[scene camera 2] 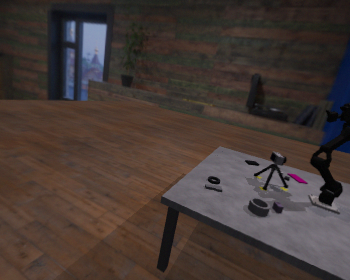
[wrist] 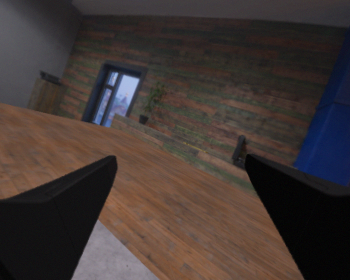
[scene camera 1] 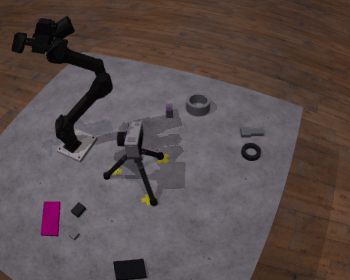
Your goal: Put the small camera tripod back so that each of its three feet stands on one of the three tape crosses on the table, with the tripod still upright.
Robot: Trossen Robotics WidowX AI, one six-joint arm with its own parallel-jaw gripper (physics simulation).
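Places are measured from the arm's base along level axes (x ahead, y left, z up), in millimetres.
Pixels of known places: gripper, between the fingertips: (scene camera 2: 333,108) (wrist: 181,160) (scene camera 1: 33,52); arm's base, origin of its link: (scene camera 2: 324,202) (scene camera 1: 72,145).
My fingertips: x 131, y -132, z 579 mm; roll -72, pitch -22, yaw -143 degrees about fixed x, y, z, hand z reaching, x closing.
Note:
Ahead of a thing's pixels: the offset from my fingertips to its middle. "*": to the spot under its first point. Level surfaces: height alone.
The tripod @[dz -479, dx +172, dy +146 mm] (scene camera 1: 134,144) (scene camera 2: 278,158) stands upright with a grey camera head, its three black legs spread. Its upper-right foot in scene view 1 is at the edge of one yellow tape cross @[dz -592, dx +102, dy +140 mm] (scene camera 1: 163,159) (scene camera 2: 284,189). Its left foot is to the lower left of another yellow tape cross @[* dz -539, dx +137, dy +110 mm] (scene camera 1: 116,171). Its front foot is at the right edge of a third yellow tape cross @[dz -592, dx +284, dy +99 mm] (scene camera 1: 146,199) (scene camera 2: 258,177). My gripper (scene camera 1: 43,33) (wrist: 181,160) is open and empty, raised high at the upper left in scene view 1, away from the tripod. The tripod does not show in the wrist view.
The grey table @[dz -592 mm] (scene camera 1: 215,235) (scene camera 2: 195,200) also bears a purple block @[dz -573, dx +113, dy +498 mm] (scene camera 1: 169,111), a grey round dish @[dz -568, dx +198, dy +592 mm] (scene camera 1: 198,110), a grey bar @[dz -585, dx +463, dy +577 mm] (scene camera 1: 252,132), a black ring @[dz -585, dx +502, dy +476 mm] (scene camera 1: 251,157), a magenta slab @[dz -589, dx +30, dy -191 mm] (scene camera 1: 50,218), a black block @[dz -585, dx +101, dy -91 mm] (scene camera 1: 78,209), a small grey piece @[dz -587, dx +152, dy -185 mm] (scene camera 1: 74,235) and a black slab @[dz -585, dx +394, dy -178 mm] (scene camera 1: 130,269).

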